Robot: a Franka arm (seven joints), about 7 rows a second.
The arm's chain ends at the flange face. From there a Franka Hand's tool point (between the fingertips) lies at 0.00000 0.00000 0.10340 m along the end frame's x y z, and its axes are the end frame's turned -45 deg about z.
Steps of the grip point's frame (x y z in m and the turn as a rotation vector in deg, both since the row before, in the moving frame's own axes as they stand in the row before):
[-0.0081, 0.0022, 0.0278, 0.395, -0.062, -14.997]
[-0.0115, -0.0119, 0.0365, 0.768, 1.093, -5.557]
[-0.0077, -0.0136, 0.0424, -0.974, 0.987, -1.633]
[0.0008, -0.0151, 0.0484, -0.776, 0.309, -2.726]
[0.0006, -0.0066, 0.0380, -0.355, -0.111, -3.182]
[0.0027, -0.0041, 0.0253, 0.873, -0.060, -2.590]
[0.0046, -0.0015, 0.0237, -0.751, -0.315, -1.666]
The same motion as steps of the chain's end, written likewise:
[-0.0035, 0.0076, 0.0278, 0.235, -0.323, -14.997]
[-0.0168, 0.0021, 0.0365, 1.316, 0.230, -5.557]
[-0.0176, -0.0041, 0.0424, 0.009, 1.387, -1.633]
[-0.0115, -0.0118, 0.0484, -0.330, 0.767, -2.726]
[-0.0046, -0.0057, 0.0380, -0.330, 0.173, -3.182]
[0.0002, -0.0038, 0.0253, 0.575, -0.660, -2.590]
[0.0016, -0.0057, 0.0237, -0.754, 0.308, -1.666]

